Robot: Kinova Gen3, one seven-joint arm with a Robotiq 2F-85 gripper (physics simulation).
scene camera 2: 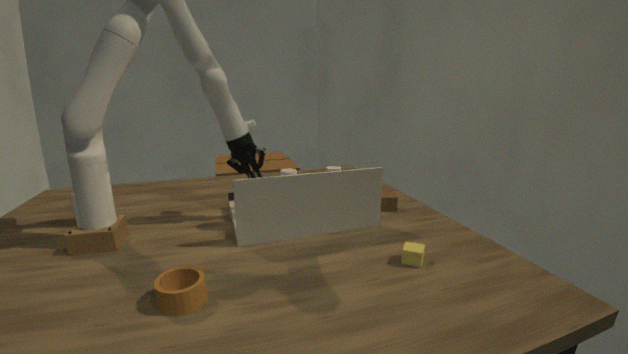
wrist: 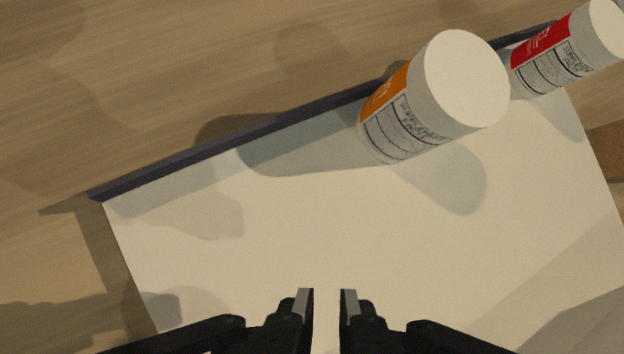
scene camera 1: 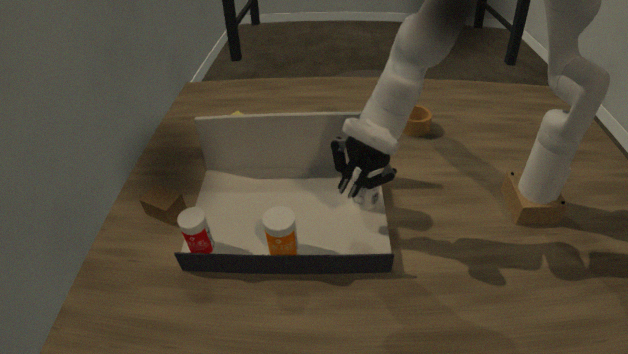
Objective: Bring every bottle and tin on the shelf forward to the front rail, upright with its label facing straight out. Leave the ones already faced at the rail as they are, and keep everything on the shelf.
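Seen in the pictures: gripper, fingertip midpoint: [wrist: 326, 309] [scene camera 1: 345, 193]; arm's base, link origin: [scene camera 2: 99, 223] [scene camera 1: 536, 190].
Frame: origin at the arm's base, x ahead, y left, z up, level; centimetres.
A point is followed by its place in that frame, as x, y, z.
Note:
A white bottle [scene camera 1: 367, 200] @[40.4, 7.9, 0.3] with dark print stands near the shelf's right side in scene camera 1, partly hidden by my gripper, and does not show in the wrist view. My gripper [scene camera 1: 349, 193] @[44.6, 12.1, 6.0] [scene camera 2: 255, 175] @[44.6, 12.1, 6.0] [wrist: 326, 309] @[44.6, 12.1, 6.0] is nearly closed, with bare shelf floor visible through the narrow gap; its fingertips are in front and left of this bottle. An orange-label bottle [scene camera 1: 281, 241] @[54.9, 23.8, 4.0] [wrist: 405, 112] @[52.9, 20.4, 4.3] stands upright at the middle of the front rail [scene camera 1: 285, 264] @[54.7, 24.2, -2.5] [wrist: 200, 152] @[41.4, 21.9, -0.1]. A red-label bottle [scene camera 1: 200, 242] @[70.8, 25.2, 2.3] [wrist: 547, 62] @[69.8, 22.5, 2.0] stands upright at the rail's left end; both labels face out.
The shelf's back panel [scene camera 1: 260, 145] @[66.0, -3.1, 4.3] [scene camera 2: 307, 207] @[57.8, -5.4, 3.0] rises behind the bottles. A brown block [scene camera 1: 162, 205] @[85.8, 14.3, -0.9] [scene camera 2: 389, 202] @[88.6, 8.5, -2.7] lies beside the shelf's left side. An orange bowl [scene camera 1: 418, 122] @[27.7, -25.4, -1.0] [scene camera 2: 180, 295] @[29.3, -34.7, -1.5] and a yellow cube [scene camera 2: 413, 255] @[79.3, -26.4, -3.0] are behind the shelf.

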